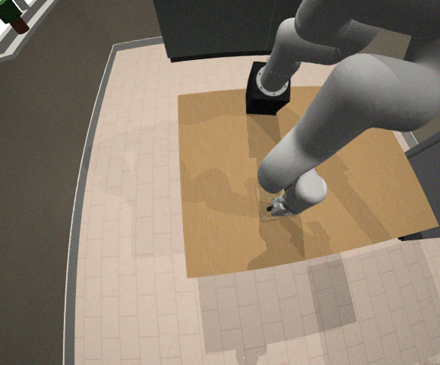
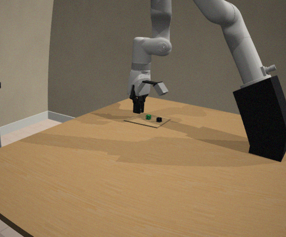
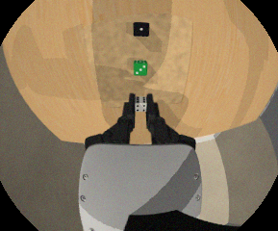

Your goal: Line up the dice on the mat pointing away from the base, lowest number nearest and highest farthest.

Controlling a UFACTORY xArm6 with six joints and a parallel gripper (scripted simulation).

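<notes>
My hand is 5 cm past the green die and 3 cm above it. From my hand the other things lie so: white die (1 cm below); thin tan mat (5 cm behind, 4 cm below); black die (10 cm behind, 3 cm below, 1 cm to the left).
</notes>
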